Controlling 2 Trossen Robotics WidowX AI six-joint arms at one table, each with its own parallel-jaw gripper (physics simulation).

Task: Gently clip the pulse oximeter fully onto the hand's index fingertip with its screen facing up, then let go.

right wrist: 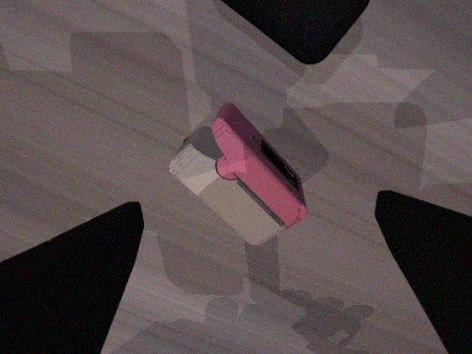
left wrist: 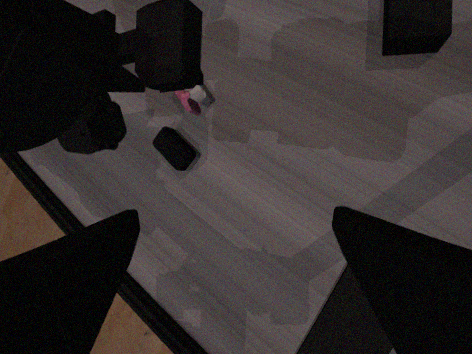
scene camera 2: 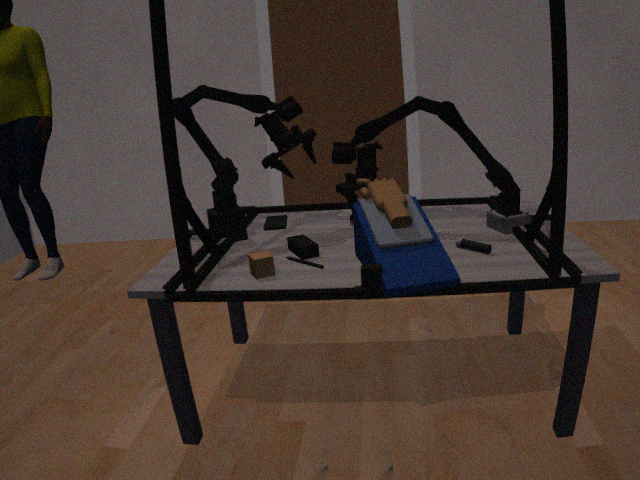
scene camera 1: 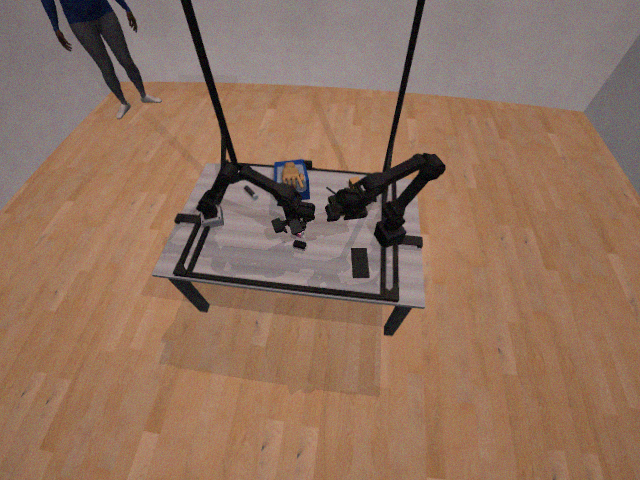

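Where they show: left gripper, fingertip midpoint: [left wrist: 237,218] [scene camera 2: 304,170] [scene camera 1: 335,220]; right gripper, fingertip midpoint: [right wrist: 259,208]; left arm's base, origin of the base link: [scene camera 2: 225,209] [scene camera 1: 391,227]; right arm's base, origin of the base link: [scene camera 2: 508,212] [scene camera 1: 210,213].
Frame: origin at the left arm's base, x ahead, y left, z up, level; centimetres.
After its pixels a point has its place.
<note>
The pulse oximeter [scene camera 1: 299,234] {x 38.7, y -16.2, z -6.6 cm} [left wrist: 188,100] {x 38.3, y -17.1, z -6.7 cm} [right wrist: 260,170] {x 39.7, y -17.8, z -6.3 cm}, with a pink top half and a whitish lower half, rests on the table; its dark screen faces the upper right in the right wrist view. The tan hand [scene camera 1: 293,174] {x 32.8, y -38.5, z 9.8 cm} [scene camera 2: 387,198] {x 31.2, y -46.0, z 6.7 cm} lies on a grey pad on a blue wedge [scene camera 1: 305,193] {x 27.8, y -37.7, z -4.4 cm} [scene camera 2: 421,266] {x 29.1, y -63.8, z -5.2 cm}, fingers toward the arms. My right gripper [scene camera 1: 288,226] {x 39.7, y -18.5, z -4.9 cm} [right wrist: 259,208] {x 39.7, y -18.5, z -4.9 cm} is open above the oximeter, which shows between its fingers without being held. My left gripper [scene camera 2: 303,170] {x 24.9, y -6.6, z 9.3 cm} [left wrist: 237,218] {x 24.9, y -6.6, z 9.3 cm} is open and empty, high above the table, away from the oximeter.
A small black block [scene camera 1: 299,244] {x 40.6, y -10.8, z -6.4 cm} [left wrist: 176,148] {x 39.3, y -11.2, z -6.3 cm} [right wrist: 310,25] {x 41.4, y -12.7, z -6.2 cm} lies close to the oximeter. A dark flat rectangle [scene camera 1: 360,262] {x 18.1, y 7.1, z -8.7 cm} [scene camera 2: 275,222] {x 17.6, y 5.4, z -8.7 cm}, a black box [scene camera 2: 302,246] {x 13.0, y -32.0, z -6.0 cm}, a pen [scene camera 2: 305,262] {x 11.8, y -36.4, z -8.9 cm}, an orange cube [scene camera 2: 261,264] {x -0.5, y -39.2, z -6.0 cm} and a dark cylinder [scene camera 1: 250,192] {x 53.7, y -52.0, z -7.1 cm} [scene camera 2: 474,245] {x 52.7, y -54.1, z -7.6 cm} lie on the table.
</note>
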